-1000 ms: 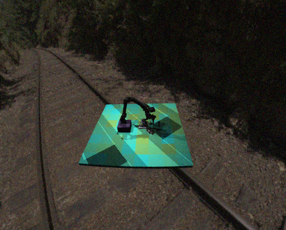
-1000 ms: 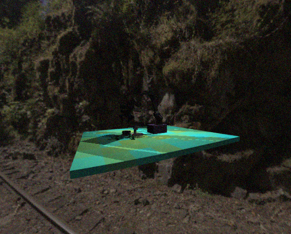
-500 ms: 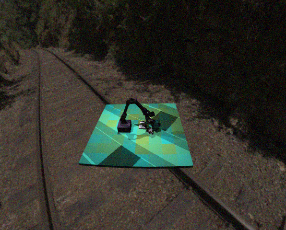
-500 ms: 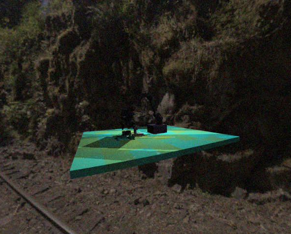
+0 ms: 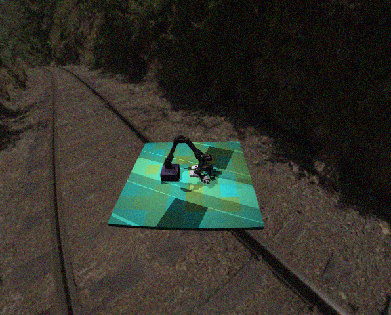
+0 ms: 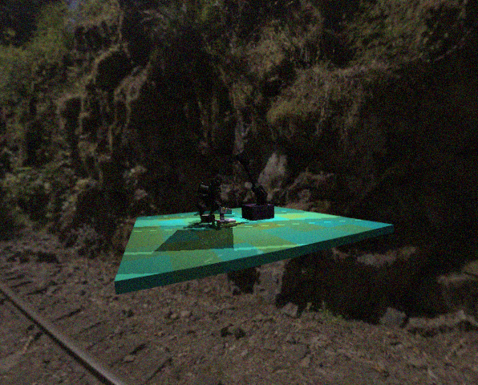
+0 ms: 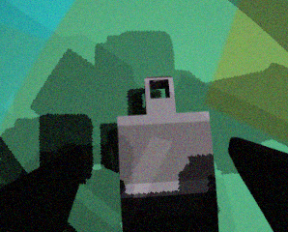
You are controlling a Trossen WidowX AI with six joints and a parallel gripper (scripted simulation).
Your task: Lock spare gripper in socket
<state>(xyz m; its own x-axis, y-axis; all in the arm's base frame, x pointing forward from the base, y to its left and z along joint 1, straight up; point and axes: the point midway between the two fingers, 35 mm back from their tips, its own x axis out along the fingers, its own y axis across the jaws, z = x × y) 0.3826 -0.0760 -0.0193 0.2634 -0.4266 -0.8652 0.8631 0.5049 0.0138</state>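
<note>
Now: gripper tip 20 mm above the spare gripper and 10 mm past it. Round my gripper tip: mount (110 mm behind, 100 mm to the left, 10 mm above).
</note>
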